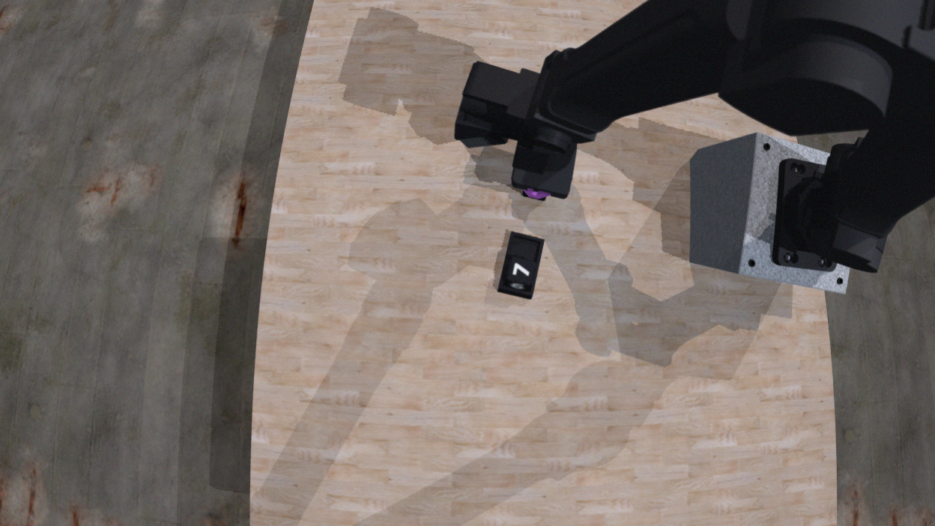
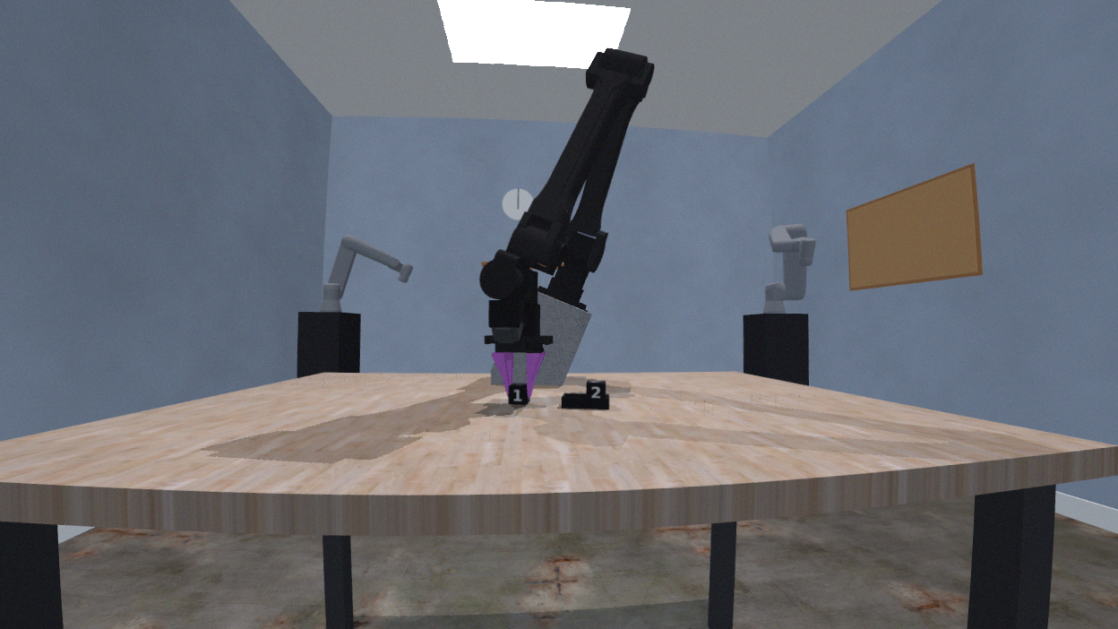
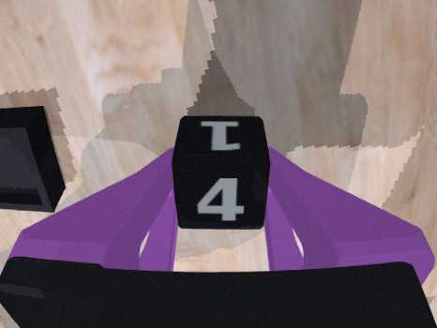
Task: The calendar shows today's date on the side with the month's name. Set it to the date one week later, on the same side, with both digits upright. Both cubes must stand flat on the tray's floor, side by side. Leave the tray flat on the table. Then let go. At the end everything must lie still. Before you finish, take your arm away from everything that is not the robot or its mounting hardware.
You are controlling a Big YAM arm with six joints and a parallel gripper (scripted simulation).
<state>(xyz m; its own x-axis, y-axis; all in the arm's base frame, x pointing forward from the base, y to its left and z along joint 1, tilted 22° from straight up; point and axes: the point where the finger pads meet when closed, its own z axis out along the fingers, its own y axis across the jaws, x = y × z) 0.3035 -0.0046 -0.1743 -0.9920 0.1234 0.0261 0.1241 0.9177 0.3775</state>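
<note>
The black cube lies 10 mm ahead of my hand and 120 mm to the left of it. Also, from my hand: black tray (10 mm ahead, 110 mm to the left, 10 mm below).
</note>
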